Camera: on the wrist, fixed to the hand. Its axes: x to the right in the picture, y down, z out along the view.
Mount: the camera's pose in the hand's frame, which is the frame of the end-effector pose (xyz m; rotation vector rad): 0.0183 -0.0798 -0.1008 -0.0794 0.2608 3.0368
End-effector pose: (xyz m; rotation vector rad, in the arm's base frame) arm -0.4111 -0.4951 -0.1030 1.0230 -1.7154 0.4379
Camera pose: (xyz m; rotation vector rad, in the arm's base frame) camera -0.2893 -0.4769 -0.0619 2.1517 1.2466 -1.6249
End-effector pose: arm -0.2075 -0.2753 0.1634 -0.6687 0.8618 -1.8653
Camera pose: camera -0.3322 -0.2392 0.1674 0.8553 0.7626 0.9187
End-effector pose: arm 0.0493 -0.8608 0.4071 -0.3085 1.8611 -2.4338
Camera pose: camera 0.0174 -0.7469 0.4608 1.4583 0.3316 0.0035
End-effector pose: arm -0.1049 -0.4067 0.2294 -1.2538 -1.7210 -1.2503
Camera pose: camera -0.1887 -0.5029 0.2536 -1.5357 1.1605 0.5909
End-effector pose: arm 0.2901 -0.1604 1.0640 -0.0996 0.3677 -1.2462
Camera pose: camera 0.1898 -0.1908 0.9873 0.4570 0.3180 1.7744
